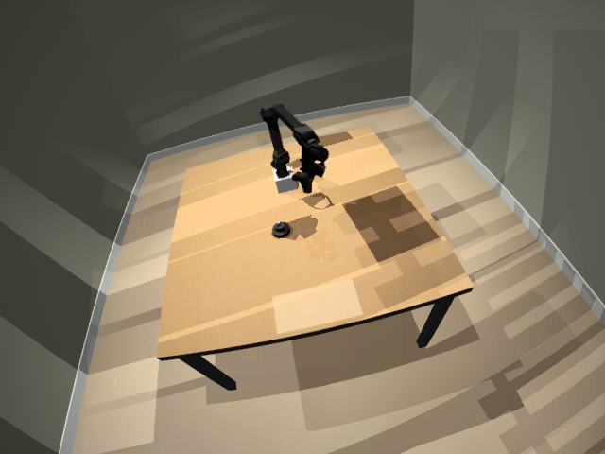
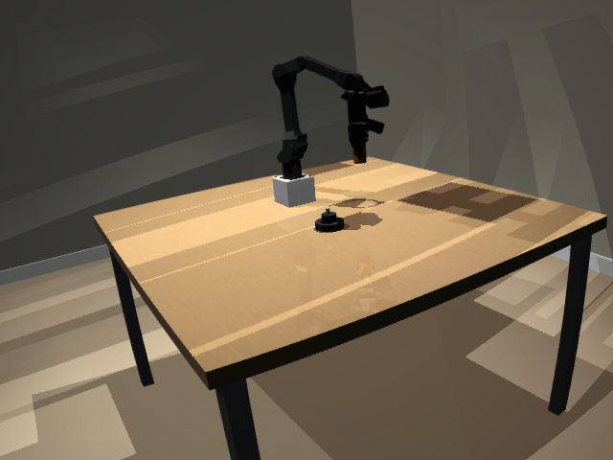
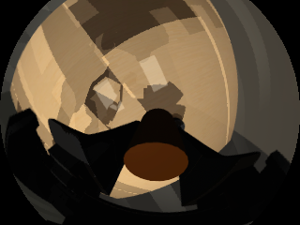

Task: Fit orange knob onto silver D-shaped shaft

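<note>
Now: gripper tip 30 mm below the orange knob, 10 mm to the right of it and 10 mm past it. From my gripper tip the other things lie so: round pedestal (170 mm to the right, 140 mm below, 20 mm ahead).
</note>
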